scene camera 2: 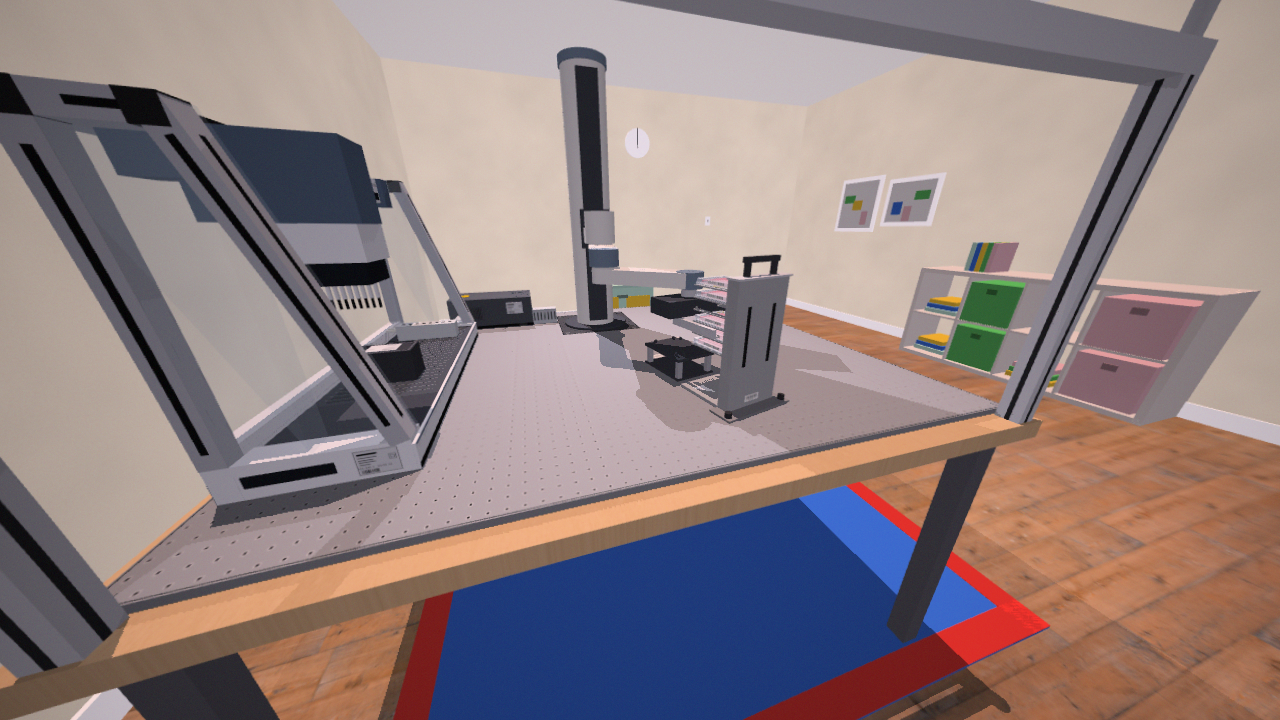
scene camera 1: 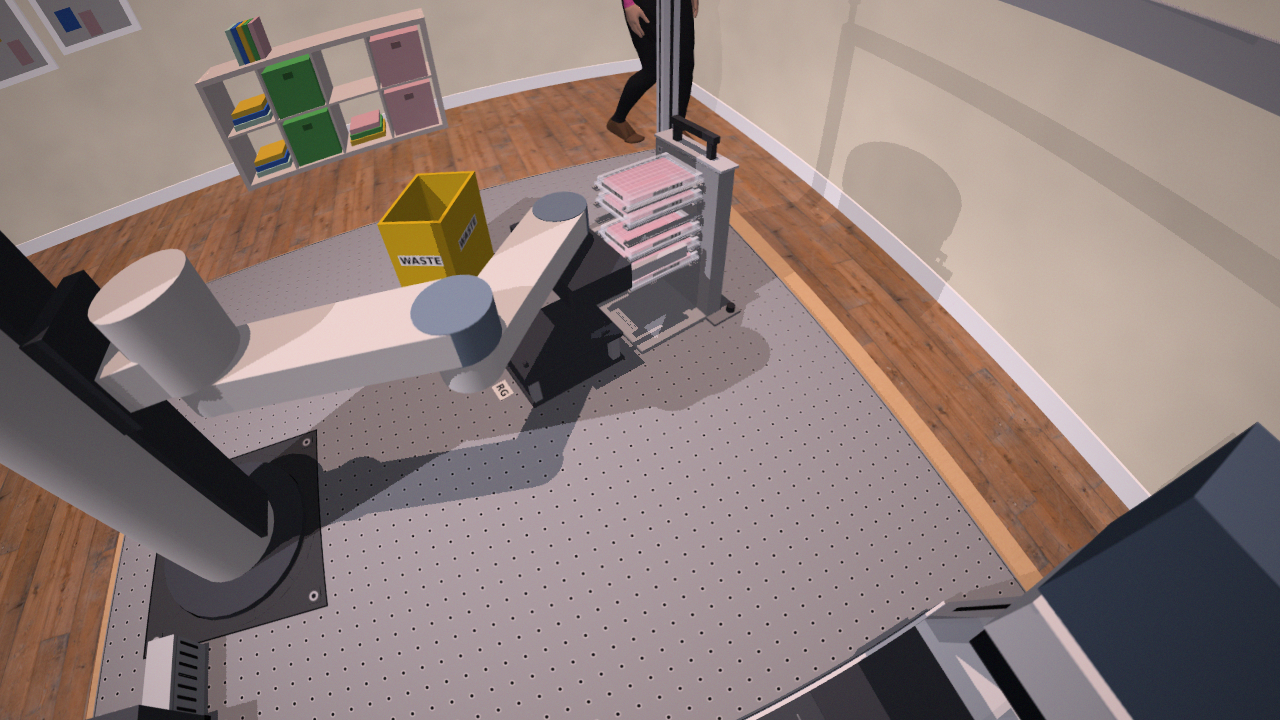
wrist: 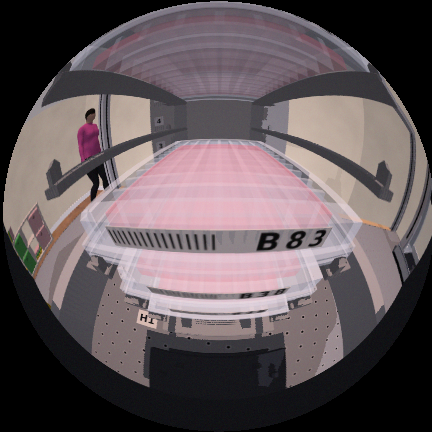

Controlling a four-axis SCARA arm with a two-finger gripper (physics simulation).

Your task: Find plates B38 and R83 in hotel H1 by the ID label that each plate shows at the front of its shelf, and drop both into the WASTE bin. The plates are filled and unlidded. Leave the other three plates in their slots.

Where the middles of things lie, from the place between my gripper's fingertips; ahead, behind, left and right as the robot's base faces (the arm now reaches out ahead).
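Counting from my hand, plate R83 [scene camera 1: 633,219] is 7 cm above, 1 cm to the right and 2 cm behind, and plate B33 [scene camera 1: 643,182] is 10 cm above, 1 cm to the right and 2 cm behind. As for plate B83 [scene camera 1: 613,232], my hand is 2 cm below it, 1 cm to the left of it and 2 cm past it.
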